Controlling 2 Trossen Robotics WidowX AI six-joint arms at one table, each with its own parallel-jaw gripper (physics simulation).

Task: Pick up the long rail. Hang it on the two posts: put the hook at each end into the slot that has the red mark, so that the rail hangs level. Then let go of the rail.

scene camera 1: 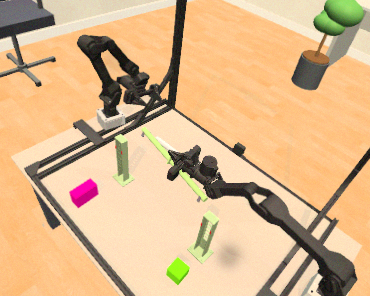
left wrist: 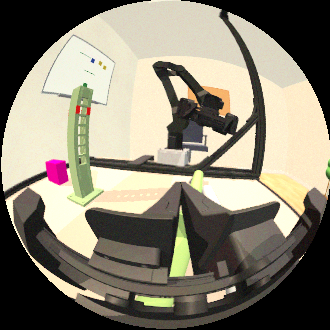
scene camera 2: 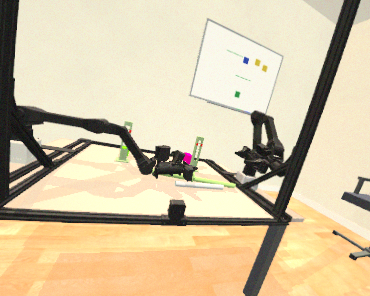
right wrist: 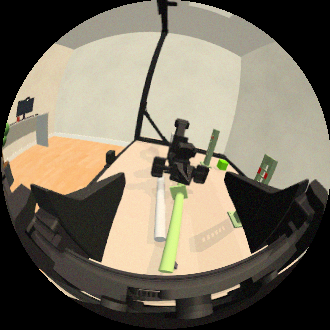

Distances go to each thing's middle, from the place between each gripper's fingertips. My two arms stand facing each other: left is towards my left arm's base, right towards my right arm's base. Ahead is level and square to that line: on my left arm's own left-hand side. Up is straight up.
Now: the light-green rail (left wrist: 181,256) 1 cm behind my left hand, 2 cm to the left of it and 5 cm below it.
I see my right gripper 60 mm short of the light-green rail, 190 mm to the right of it and 150 mm above it.
